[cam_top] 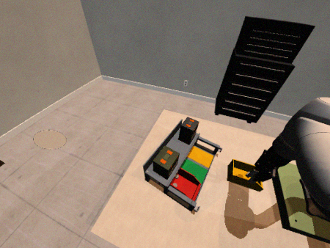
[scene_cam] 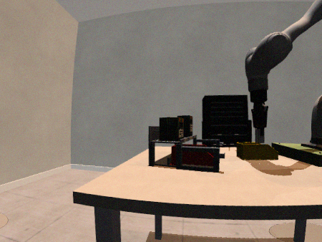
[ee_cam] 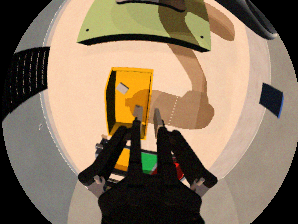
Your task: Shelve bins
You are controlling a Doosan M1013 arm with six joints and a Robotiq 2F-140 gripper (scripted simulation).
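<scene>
Right now my hand is 50 mm to the left of the yellow bin and 80 mm above it. From my hand the other things lie so: dark box (370 mm ahead, 90 mm to the right, 50 mm above); then red bin (300 mm ahead, 150 mm to the left, 70 mm below).
</scene>
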